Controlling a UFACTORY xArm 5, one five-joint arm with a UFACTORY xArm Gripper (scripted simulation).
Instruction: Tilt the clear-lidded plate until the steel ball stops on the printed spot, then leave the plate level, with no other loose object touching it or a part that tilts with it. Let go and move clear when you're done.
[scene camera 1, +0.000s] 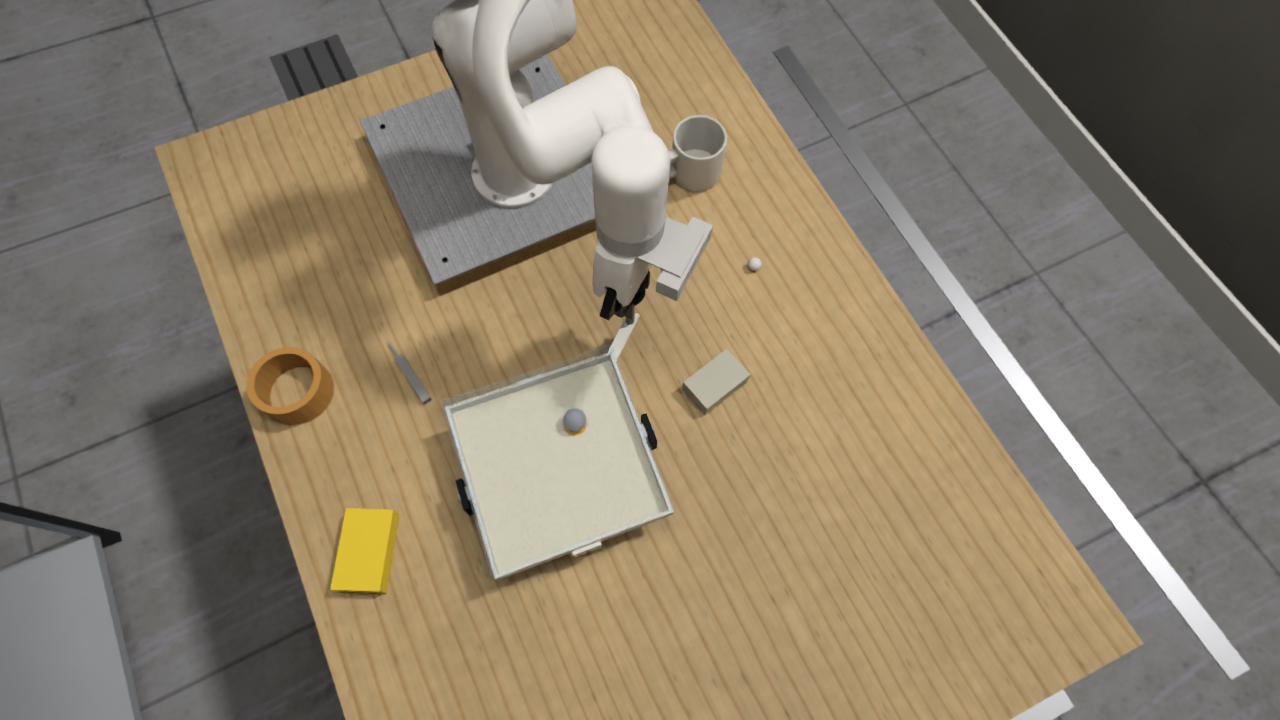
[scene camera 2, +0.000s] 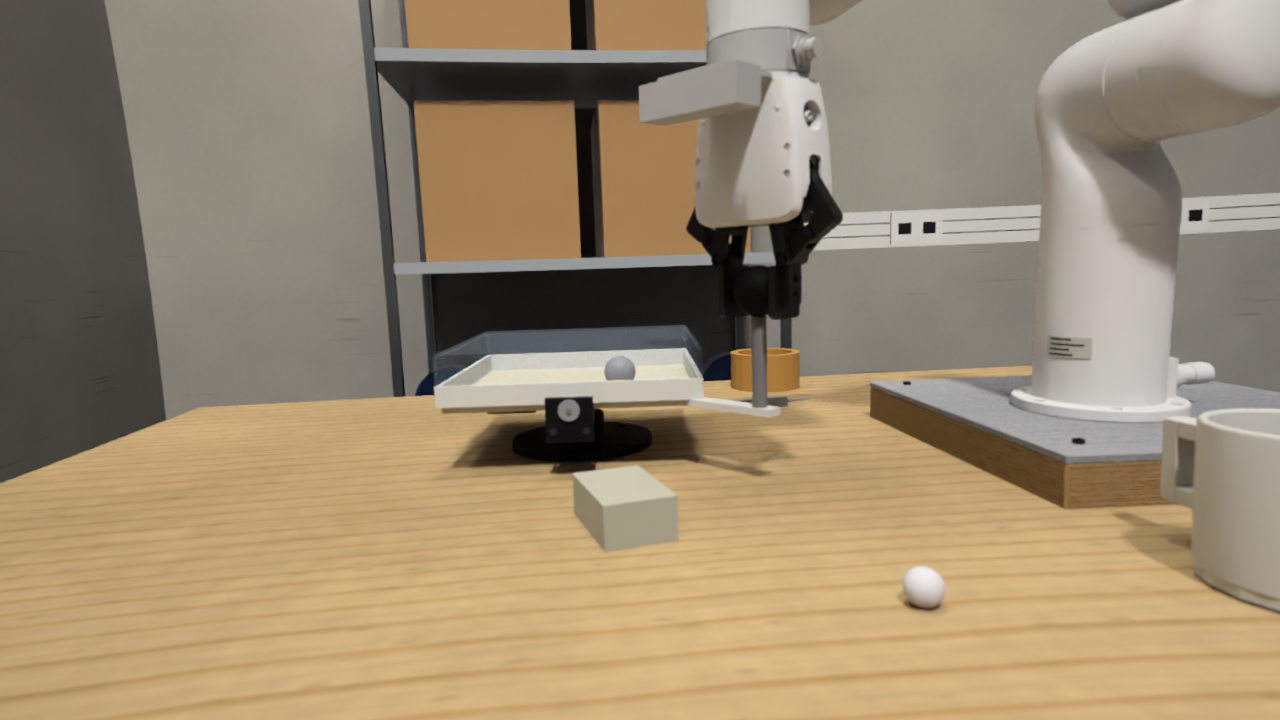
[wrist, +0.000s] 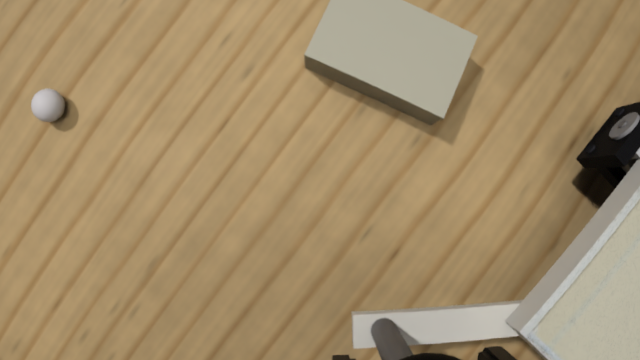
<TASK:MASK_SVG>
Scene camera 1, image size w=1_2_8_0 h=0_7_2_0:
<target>my gripper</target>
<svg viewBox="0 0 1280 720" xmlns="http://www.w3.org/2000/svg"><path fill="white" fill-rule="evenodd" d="M597 236L598 244L593 262L592 287L594 294L602 296L606 289L599 316L608 321L613 315L632 319L634 310L632 299L642 281L645 288L648 289L650 285L650 271L648 270L651 265L637 259L638 256L621 256L609 251L603 246Z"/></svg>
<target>grey mug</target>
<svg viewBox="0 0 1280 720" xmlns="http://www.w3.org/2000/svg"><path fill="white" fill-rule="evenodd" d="M695 115L683 119L674 130L672 150L668 152L672 165L670 166L669 179L673 178L676 184L684 190L700 192L712 188L719 181L727 144L727 134L722 124L714 118Z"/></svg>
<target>beige block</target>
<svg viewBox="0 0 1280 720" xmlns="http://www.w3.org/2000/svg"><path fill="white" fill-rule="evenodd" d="M728 349L724 350L683 382L682 390L704 415L707 415L746 384L751 375Z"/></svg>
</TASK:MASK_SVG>
